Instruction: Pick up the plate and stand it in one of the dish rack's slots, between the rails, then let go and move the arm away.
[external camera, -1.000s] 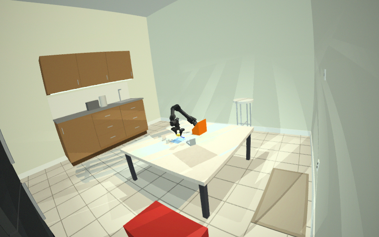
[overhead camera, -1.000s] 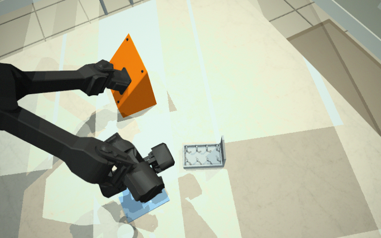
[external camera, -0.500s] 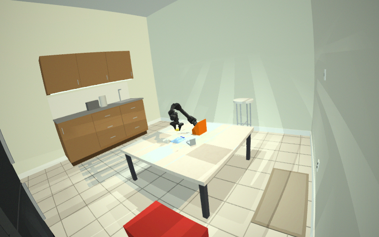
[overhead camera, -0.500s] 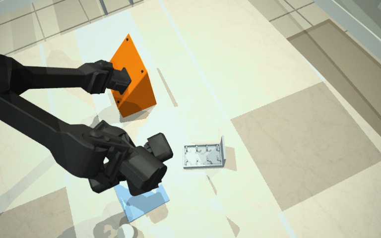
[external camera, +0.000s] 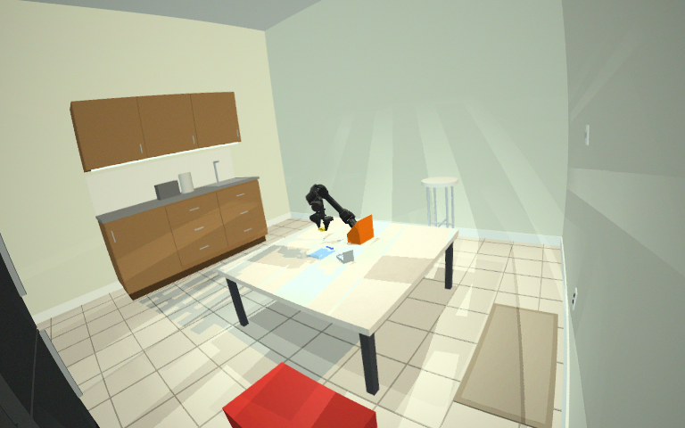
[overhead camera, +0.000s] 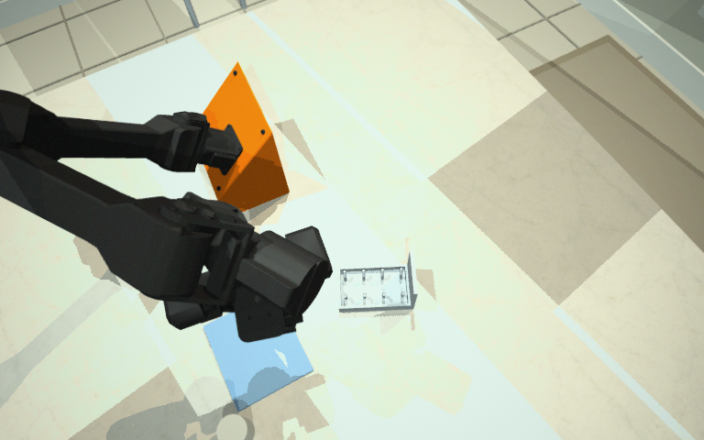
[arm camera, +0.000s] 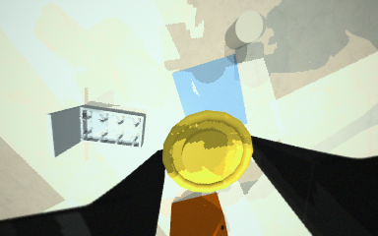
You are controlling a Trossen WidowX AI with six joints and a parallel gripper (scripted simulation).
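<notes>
Now: the grey dish rack 16 cm to the left of my gripper tip and 16 cm below it. Also, from my gripper tip: blue mat: 5 cm to the right, 18 cm below; then yellow plate: 1 cm above; then blue utensil: 10 cm behind, 6 cm to the right, 18 cm below.
</notes>
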